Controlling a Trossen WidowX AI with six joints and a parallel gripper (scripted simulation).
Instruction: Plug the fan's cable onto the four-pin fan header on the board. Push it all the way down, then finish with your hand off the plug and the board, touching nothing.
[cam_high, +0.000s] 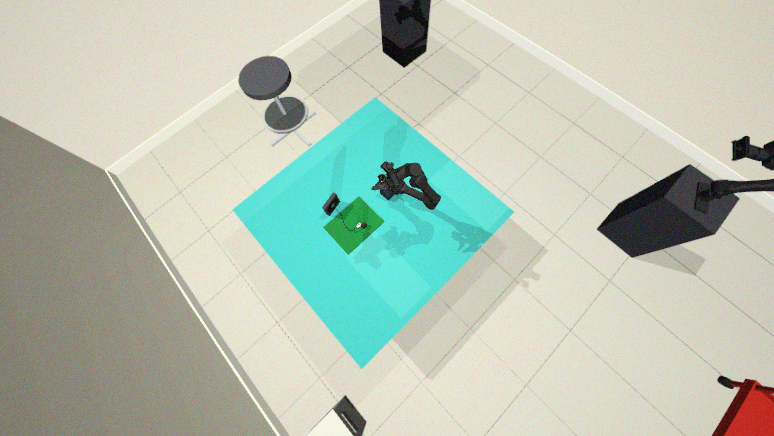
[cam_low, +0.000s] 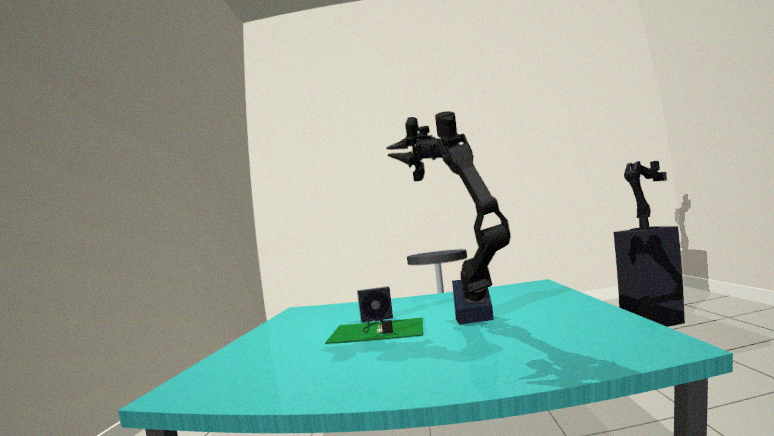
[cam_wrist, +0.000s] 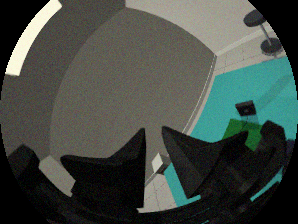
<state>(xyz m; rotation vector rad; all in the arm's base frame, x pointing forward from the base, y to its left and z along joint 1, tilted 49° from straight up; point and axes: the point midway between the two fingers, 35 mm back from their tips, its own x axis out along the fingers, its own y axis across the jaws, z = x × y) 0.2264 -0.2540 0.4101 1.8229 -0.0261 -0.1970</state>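
My gripper tip is now 540 mm above the dark plug, 80 mm to the left of it and 70 mm short of it. From my gripper tip the other things lie so: green board 580 mm below, 130 mm to the right, 110 mm ahead; then black fan 500 mm below, 300 mm to the right, 130 mm ahead; then pale four-pin header 560 mm below, 110 mm to the right, 90 mm ahead.
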